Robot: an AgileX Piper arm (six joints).
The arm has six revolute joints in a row. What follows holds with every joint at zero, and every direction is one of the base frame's.
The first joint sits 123 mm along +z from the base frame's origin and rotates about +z.
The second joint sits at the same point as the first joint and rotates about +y.
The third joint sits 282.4 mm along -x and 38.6 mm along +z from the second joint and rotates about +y.
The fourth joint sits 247.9 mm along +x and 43.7 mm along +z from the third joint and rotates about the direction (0.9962, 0, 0.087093).
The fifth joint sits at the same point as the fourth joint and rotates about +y.
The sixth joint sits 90.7 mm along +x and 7.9 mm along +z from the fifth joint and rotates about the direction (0.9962, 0, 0.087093).
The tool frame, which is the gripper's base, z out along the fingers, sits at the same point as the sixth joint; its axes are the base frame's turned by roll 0, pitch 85.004 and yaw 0 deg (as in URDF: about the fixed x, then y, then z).
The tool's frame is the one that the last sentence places.
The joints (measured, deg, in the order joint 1, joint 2, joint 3, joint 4, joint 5, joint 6), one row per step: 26.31, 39.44, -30.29, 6.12, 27.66, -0.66; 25.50, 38.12, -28.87, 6.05, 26.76, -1.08; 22.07, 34.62, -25.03, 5.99, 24.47, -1.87; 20.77, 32.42, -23.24, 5.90, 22.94, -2.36; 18.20, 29.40, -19.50, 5.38, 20.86, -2.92; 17.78, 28.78, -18.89, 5.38, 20.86, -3.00; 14.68, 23.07, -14.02, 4.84, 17.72, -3.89; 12.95, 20.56, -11.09, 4.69, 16.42, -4.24; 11.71, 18.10, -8.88, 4.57, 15.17, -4.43; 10.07, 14.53, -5.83, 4.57, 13.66, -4.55; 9.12, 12.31, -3.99, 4.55, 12.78, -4.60; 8.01, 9.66, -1.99, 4.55, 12.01, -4.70; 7.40, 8.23, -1.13, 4.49, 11.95, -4.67
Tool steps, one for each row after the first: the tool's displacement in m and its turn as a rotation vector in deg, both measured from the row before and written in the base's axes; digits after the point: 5 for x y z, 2 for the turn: -0.00273, -0.00363, -0.00388, -0.04, -0.92, -0.68; -0.00623, -0.01142, -0.01132, 0.10, -2.11, -3.27; -0.00423, -0.00484, -0.00372, 0.22, -2.01, -1.22; -0.00592, -0.00801, -0.01300, -0.52, -1.64, -2.48; -0.00149, -0.00130, -0.00241, -0.06, -0.03, -0.39; -0.01089, -0.00943, -0.01419, -0.20, -4.22, -2.98; -0.00471, -0.00416, -0.01141, -0.26, -0.97, -1.70; -0.00419, -0.00298, -0.00757, 0.02, -1.53, -1.27; -0.00565, -0.00355, -0.01087, 0.26, -2.01, -1.72; -0.00316, -0.00188, -0.00671, 0.14, -1.25, -1.00; -0.00346, -0.00198, -0.00746, 0.11, -1.42, -1.14; -0.00178, -0.00099, -0.00334, 0.05, -0.63, -0.62
